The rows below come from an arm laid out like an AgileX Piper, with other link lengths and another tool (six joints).
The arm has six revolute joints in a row. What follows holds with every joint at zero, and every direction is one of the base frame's.
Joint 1 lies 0.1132 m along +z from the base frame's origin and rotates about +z.
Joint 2 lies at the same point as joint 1 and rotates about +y.
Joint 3 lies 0.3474 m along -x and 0.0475 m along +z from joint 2 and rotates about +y.
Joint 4 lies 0.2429 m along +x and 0.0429 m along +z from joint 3 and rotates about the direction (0.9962, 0, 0.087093).
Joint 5 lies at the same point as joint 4 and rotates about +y.
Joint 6 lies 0.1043 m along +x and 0.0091 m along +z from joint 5 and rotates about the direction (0.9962, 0, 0.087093).
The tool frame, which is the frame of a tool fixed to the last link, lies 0.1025 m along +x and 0.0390 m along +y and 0.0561 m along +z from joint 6; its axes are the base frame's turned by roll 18.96, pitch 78.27 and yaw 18.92 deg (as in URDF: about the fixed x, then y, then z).
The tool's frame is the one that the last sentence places.
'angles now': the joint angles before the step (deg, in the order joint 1, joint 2, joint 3, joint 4, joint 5, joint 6). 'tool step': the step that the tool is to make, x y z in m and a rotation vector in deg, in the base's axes. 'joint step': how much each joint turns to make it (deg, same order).
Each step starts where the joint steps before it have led.
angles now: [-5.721 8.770 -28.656 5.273 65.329 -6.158]
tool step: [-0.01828 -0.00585 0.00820 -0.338 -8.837 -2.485]
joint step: [0.001 -9.043 0.109 -1.863 -0.078 2.678]
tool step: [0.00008 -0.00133 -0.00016 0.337 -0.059 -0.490]
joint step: [0.000 -0.124 0.065 -0.265 0.000 0.658]
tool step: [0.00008 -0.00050 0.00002 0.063 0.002 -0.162]
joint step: [-0.003 -0.001 0.001 -0.114 0.000 0.184]
